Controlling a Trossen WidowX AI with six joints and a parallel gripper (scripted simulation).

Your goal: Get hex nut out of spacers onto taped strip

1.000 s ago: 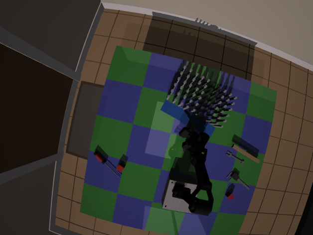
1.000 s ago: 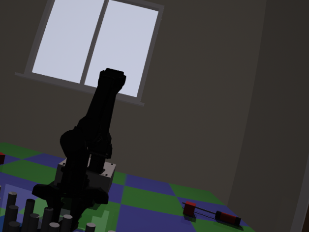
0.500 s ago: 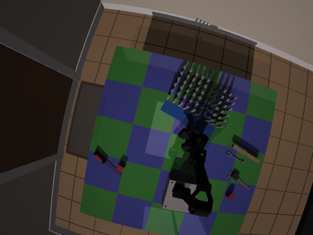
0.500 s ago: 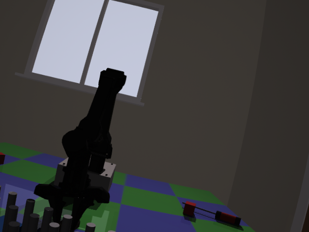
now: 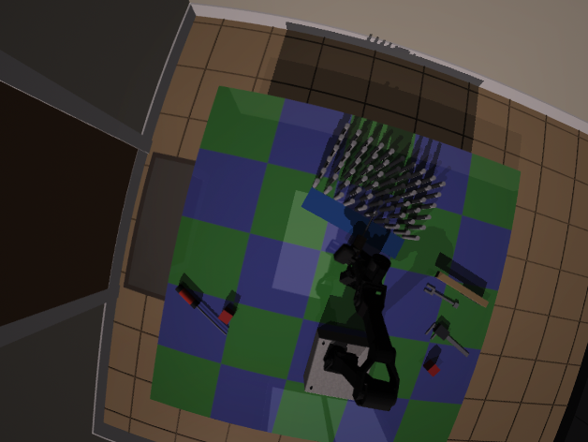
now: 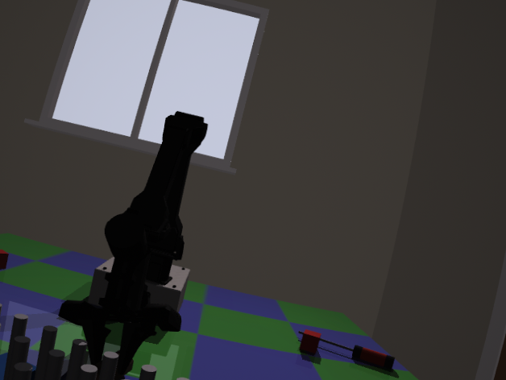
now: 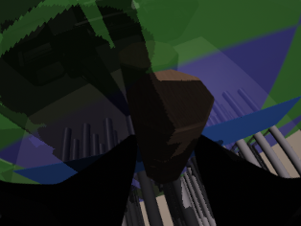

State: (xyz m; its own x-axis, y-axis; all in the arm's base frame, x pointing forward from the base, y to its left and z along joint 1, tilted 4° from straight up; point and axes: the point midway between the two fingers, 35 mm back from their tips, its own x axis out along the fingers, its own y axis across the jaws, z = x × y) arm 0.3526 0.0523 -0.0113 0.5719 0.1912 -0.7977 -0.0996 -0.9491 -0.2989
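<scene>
The blue taped strip is 8 cm ahead of my gripper tip, 3 cm to the left of it and 2 cm below it.
</scene>
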